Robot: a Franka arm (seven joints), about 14 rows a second.
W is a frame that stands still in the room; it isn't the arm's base.
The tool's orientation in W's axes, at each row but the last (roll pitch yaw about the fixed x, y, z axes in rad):
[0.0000, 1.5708, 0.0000]
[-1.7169, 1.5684, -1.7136]
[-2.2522, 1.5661, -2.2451]
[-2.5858, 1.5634, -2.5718]
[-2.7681, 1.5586, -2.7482]
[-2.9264, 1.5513, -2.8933]
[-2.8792, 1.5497, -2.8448]
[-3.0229, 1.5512, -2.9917]
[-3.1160, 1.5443, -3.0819]
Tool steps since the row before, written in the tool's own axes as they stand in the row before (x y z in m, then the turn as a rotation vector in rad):
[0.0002, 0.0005, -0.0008, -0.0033, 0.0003, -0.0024]
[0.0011, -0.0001, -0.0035, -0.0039, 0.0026, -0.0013]
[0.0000, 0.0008, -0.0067, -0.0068, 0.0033, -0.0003]
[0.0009, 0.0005, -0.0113, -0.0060, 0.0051, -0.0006]
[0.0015, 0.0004, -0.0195, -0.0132, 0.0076, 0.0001]
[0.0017, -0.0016, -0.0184, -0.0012, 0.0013, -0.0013]
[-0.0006, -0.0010, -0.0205, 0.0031, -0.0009, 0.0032]
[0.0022, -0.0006, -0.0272, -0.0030, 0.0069, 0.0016]
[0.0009, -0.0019, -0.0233, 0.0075, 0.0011, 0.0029]
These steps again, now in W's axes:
[-0.0008, 0.0005, -0.0002, -0.0024, 0.0003, 0.0033]
[-0.0035, -0.0001, -0.0011, -0.0013, 0.0026, 0.0039]
[-0.0067, 0.0008, 0.0000, -0.0003, 0.0033, 0.0068]
[-0.0113, 0.0003, -0.0008, -0.0006, 0.0051, 0.0060]
[-0.0195, 0.0000, -0.0013, 0.0001, 0.0077, 0.0132]
[-0.0184, -0.0022, -0.0013, -0.0013, 0.0013, 0.0012]
[-0.0204, -0.0017, 0.0010, 0.0032, -0.0008, -0.0032]
[-0.0272, -0.0015, -0.0017, 0.0014, 0.0070, 0.0030]
[-0.0232, -0.0027, -0.0003, 0.0027, 0.0012, -0.0076]

